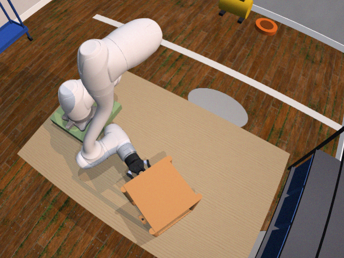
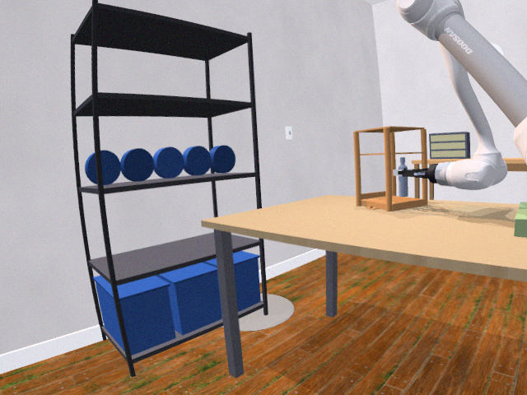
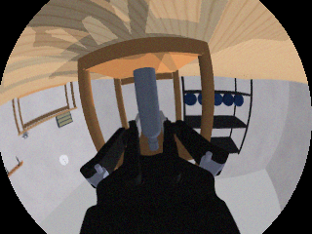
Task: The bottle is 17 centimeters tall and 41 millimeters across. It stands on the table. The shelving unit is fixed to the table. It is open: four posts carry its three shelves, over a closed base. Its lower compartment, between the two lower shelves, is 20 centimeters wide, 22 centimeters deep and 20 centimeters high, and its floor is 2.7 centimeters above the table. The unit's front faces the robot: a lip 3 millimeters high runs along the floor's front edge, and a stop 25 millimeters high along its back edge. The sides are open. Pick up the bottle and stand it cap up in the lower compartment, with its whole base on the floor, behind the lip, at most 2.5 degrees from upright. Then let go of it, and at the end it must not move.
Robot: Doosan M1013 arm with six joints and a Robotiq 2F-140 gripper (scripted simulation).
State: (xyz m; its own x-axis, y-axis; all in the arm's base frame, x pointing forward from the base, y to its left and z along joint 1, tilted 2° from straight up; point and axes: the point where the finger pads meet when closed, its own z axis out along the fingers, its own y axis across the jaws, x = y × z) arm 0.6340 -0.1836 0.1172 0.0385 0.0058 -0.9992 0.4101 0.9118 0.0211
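Right now my hand is 10 mm below the grey-blue bottle. Round my hand: wooden shelving unit: 70 mm ahead, 30 mm to the right, 20 mm above.
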